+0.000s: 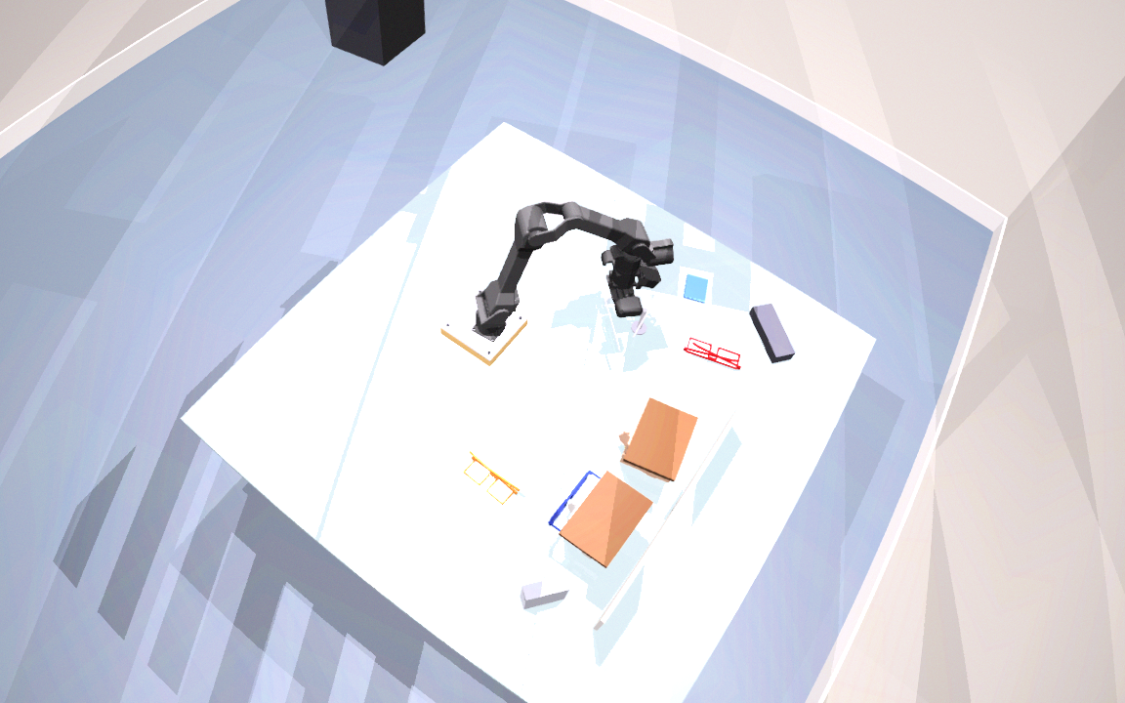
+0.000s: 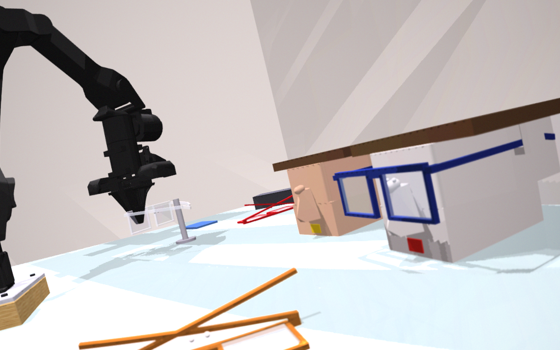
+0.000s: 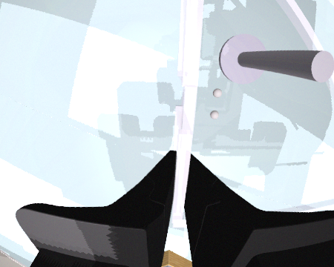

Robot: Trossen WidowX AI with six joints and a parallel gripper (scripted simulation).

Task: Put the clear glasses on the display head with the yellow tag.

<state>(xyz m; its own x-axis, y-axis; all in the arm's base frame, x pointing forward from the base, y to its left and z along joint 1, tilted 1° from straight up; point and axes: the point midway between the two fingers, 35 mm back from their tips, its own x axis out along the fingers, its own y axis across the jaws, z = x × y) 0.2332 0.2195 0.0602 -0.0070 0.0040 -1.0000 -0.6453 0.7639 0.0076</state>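
Now: gripper tip 80 mm short of the white post and 30 mm above it. From my gripper tip the other things lie so: tan display head: 300 mm to the right, 230 mm ahead; dark case: 390 mm ahead, 170 mm to the left, 40 mm below; blue card: 200 mm to the left, 160 mm ahead, 50 mm below.
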